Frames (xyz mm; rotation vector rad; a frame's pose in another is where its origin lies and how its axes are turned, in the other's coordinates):
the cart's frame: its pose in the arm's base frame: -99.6 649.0 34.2 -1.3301 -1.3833 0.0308
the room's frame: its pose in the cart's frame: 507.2 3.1 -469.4 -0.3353 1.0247 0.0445
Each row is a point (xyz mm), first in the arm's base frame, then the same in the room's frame.
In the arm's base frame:
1: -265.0 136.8 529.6
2: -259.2 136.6 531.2
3: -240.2 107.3 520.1
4: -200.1 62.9 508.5
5: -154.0 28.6 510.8
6: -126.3 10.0 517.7
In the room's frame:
1: -304.2 -502.6 -623.2
2: -299.2 -499.5 -622.4
3: -288.0 -479.3 -650.8
4: -259.9 -443.8 -691.6
5: -220.0 -412.9 -719.2
6: -192.6 -397.9 -732.8

